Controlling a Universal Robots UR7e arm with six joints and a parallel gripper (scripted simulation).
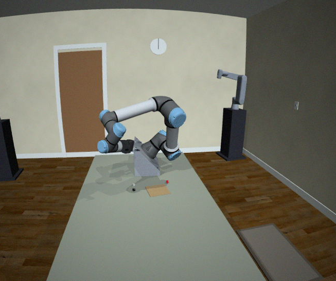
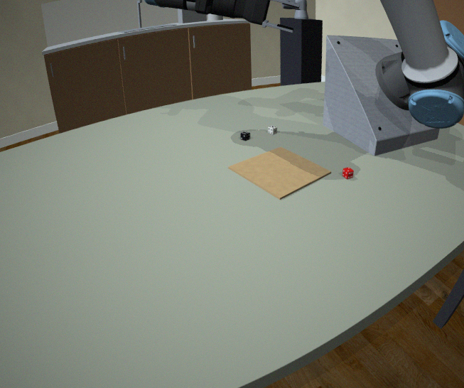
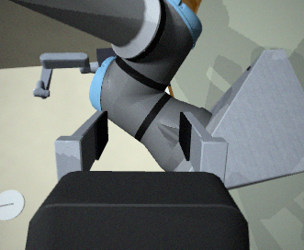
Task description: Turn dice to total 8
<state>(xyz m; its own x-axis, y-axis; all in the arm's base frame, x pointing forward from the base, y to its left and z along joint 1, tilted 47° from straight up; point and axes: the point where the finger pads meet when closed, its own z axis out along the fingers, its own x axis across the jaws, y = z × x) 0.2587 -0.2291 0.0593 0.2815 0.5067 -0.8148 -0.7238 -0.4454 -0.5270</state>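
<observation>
My hand is 1 cm short of the white die, 4 cm to the left of it and 28 cm above it. Also, from my hand: tan mat (11 cm ahead, 10 cm to the left, 29 cm below); red die (2 cm ahead, 20 cm to the left, 28 cm below).
</observation>
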